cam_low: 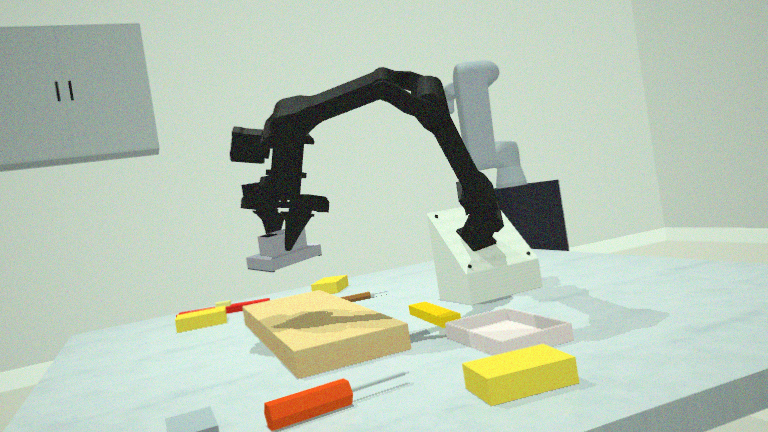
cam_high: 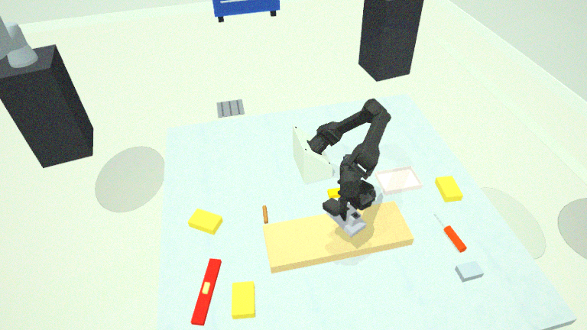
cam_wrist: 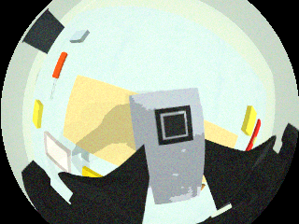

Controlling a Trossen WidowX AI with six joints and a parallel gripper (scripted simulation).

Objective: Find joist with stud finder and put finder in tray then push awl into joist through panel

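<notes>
Now: the pale pink tray 200 mm behind my gripper tip, 350 mm to the left of it and 160 mm below it. The rest, counted from my gripper tip: yellow bar 230 mm behind, 120 mm to the left, 160 mm below; grey stud finder 10 mm ahead, 20 mm above; awl 280 mm behind, 220 mm to the right, 160 mm below.
</notes>
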